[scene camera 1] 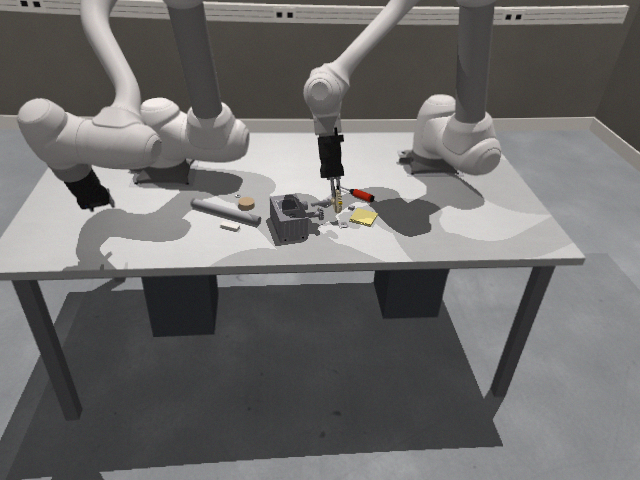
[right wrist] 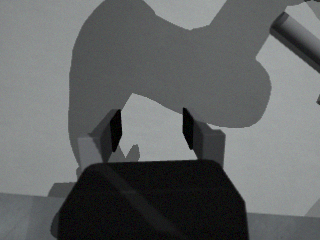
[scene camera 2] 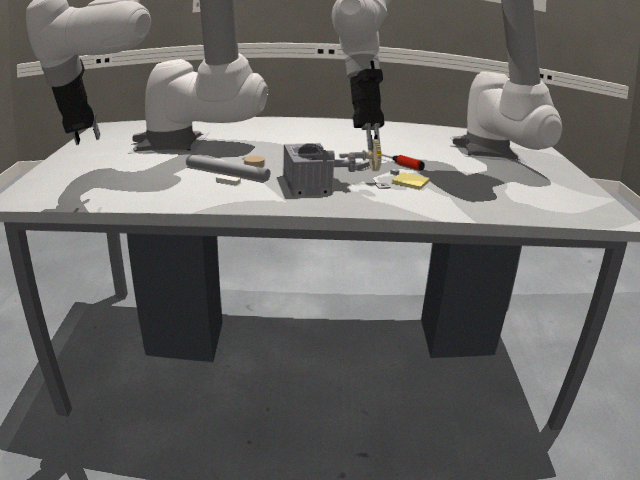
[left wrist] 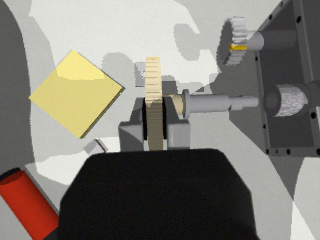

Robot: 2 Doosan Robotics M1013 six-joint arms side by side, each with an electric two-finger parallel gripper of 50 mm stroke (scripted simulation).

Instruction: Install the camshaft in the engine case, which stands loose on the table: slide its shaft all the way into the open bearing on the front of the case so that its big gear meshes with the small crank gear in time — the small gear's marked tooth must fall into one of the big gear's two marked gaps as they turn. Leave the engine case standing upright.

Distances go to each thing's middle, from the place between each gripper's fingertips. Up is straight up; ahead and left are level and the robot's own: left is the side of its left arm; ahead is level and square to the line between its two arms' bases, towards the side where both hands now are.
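My right hand (scene camera 2: 88,139) is 65 cm to the right of the small crank gear (left wrist: 233,39), 10 cm above it and 5 cm past it. As for my left gripper, I see it 3 cm above the small crank gear, 6 cm to the left of it and 8 cm short of it. Going by its middle, the small crank gear is nearer to my left gripper than to my right hand.
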